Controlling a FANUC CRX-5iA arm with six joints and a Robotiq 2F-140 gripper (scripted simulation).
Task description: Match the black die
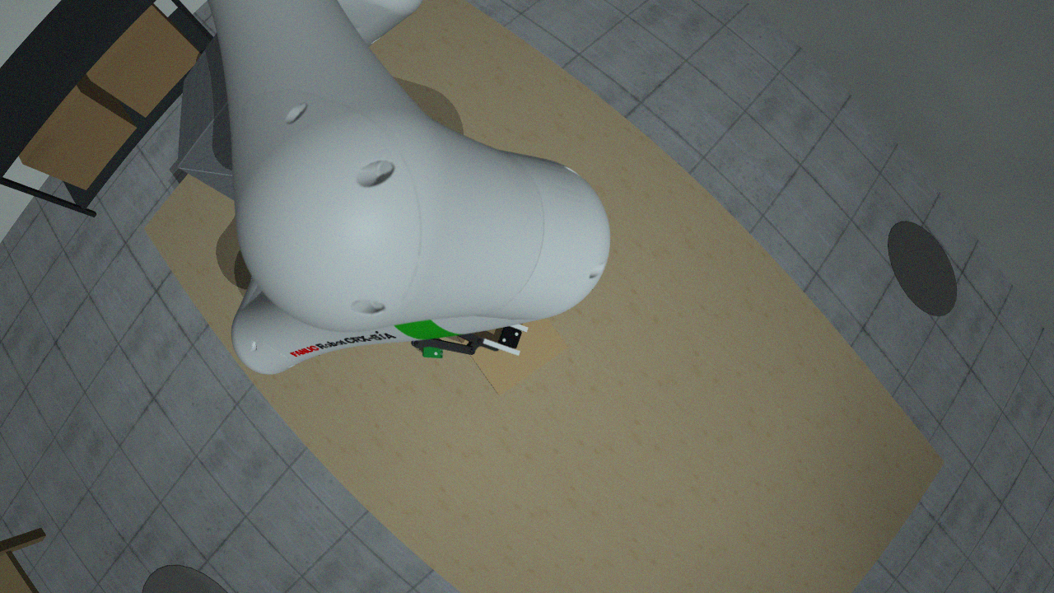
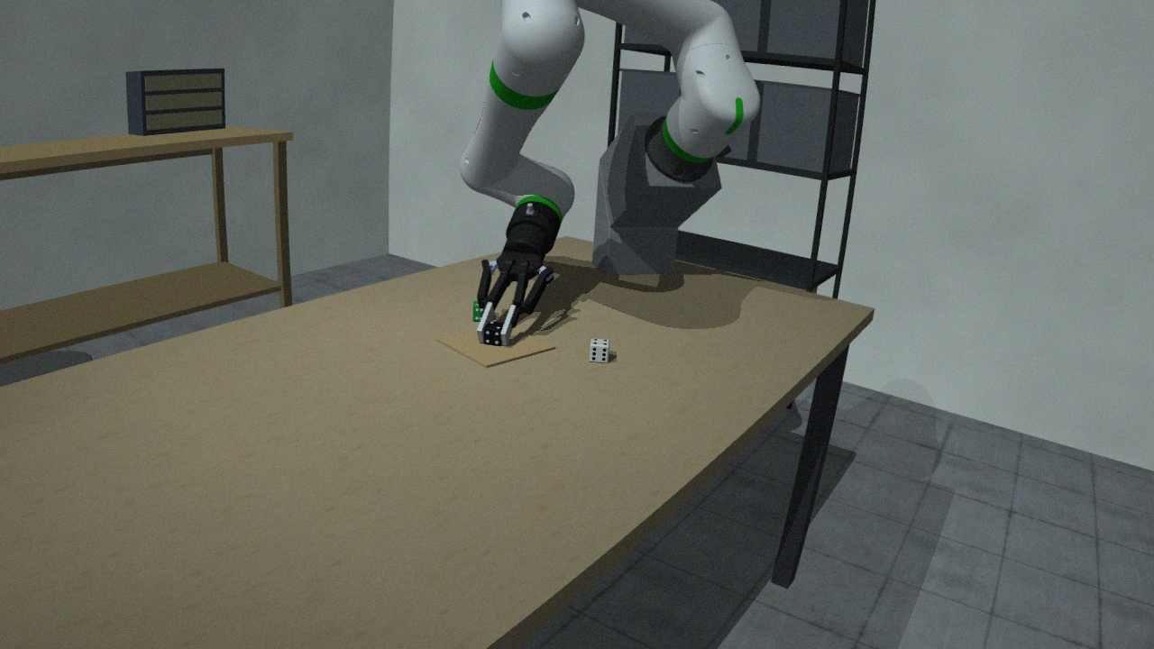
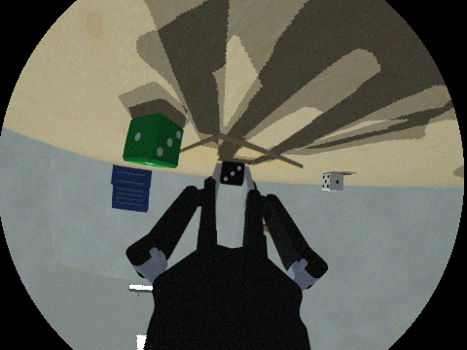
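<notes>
My gripper is now 10 mm to the right of the black die, 10 mm short of it and 10 mm above it. The rest, counted from my hand: white die (130 mm to the left, 110 mm behind, 20 mm below); green die (120 mm to the right, 30 mm behind, 20 mm below); tan mat (30 mm below, 10 mm to the left, 10 mm ahead).
</notes>
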